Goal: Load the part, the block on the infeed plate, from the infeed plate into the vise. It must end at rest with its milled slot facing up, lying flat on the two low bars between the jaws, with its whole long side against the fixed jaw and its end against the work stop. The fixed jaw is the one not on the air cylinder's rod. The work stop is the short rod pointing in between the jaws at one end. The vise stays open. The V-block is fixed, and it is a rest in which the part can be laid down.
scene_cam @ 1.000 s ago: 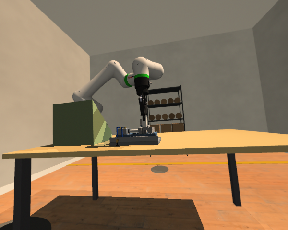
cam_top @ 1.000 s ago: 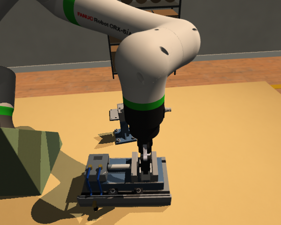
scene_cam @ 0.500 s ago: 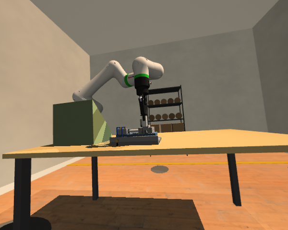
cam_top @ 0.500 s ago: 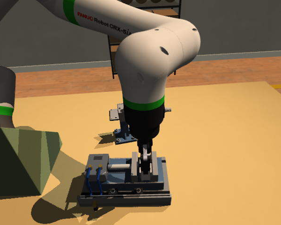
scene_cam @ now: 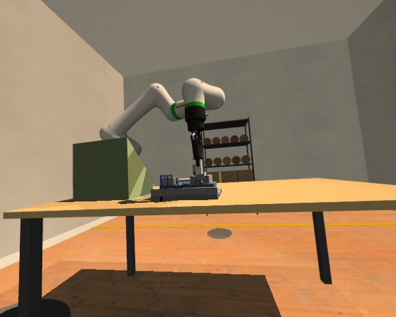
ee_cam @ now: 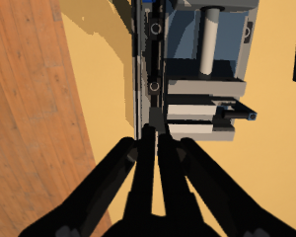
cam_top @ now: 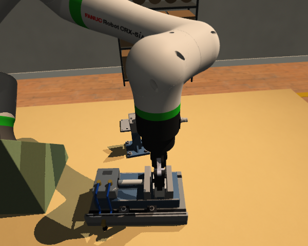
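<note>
The part lies 50 mm to the left of my hand and 40 mm below it. Round my hand: moving jaw (30 mm behind, 70 mm to the left, 60 mm below); then fixed jaw (30 mm ahead, 60 mm to the left, 60 mm below); then work stop (110 mm to the left, 50 mm below).
</note>
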